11 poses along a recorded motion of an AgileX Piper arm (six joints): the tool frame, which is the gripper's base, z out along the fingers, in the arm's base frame.
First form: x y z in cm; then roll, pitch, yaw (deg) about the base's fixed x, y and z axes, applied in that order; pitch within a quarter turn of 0, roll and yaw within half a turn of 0.
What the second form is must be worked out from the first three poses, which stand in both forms.
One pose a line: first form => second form
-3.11 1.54 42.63 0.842 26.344 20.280 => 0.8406 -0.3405 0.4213; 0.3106 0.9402 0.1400; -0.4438 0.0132 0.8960; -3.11 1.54 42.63
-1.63 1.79 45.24 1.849 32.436 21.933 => 0.7829 -0.3573 0.5093; 0.3152 0.9336 0.1703; -0.5364 0.0272 0.8436; -1.63 1.79 45.24
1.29 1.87 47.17 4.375 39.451 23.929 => 0.7058 -0.3601 0.6101; 0.3132 0.9310 0.1873; -0.6354 0.0589 0.7699; 1.29 1.87 47.17
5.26 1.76 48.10 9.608 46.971 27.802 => 0.6036 -0.3519 0.7154; 0.3183 0.9291 0.1885; -0.7310 0.1139 0.6728; 5.26 1.76 48.10
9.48 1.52 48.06 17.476 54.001 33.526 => 0.4900 -0.3243 0.8092; 0.3246 0.9293 0.1759; -0.8090 0.1765 0.5606; 9.48 1.52 48.06
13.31 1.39 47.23 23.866 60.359 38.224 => 0.3885 -0.2896 0.8748; 0.3060 0.9360 0.1739; -0.8691 0.2001 0.4523; 13.31 1.39 47.23
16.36 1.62 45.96 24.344 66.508 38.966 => 0.3099 -0.2790 0.9089; 0.2507 0.9461 0.2050; -0.9171 0.1643 0.3632; 16.36 1.62 45.96
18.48 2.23 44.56 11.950 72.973 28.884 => 0.2564 -0.2992 0.9191; 0.1414 0.9523 0.2706; -0.9562 0.0606 0.2865; 18.48 2.23 44.56
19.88 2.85 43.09 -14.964 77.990 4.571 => 0.2074 -0.3287 0.9214; 0.0166 0.9429 0.3327; -0.9781 -0.0537 0.2010; 19.88 2.85 43.09
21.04 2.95 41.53 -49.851 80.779 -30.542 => 0.1380 -0.3222 0.9366; -0.0814 0.9387 0.3349; -0.9871 -0.1225 0.1033; 21.04 2.95 41.53
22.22 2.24 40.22 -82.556 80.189 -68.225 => 0.0632 -0.2421 0.9682; -0.1582 0.9554 0.2493; -0.9854 -0.1690 0.0221; 22.22 2.24 40.22
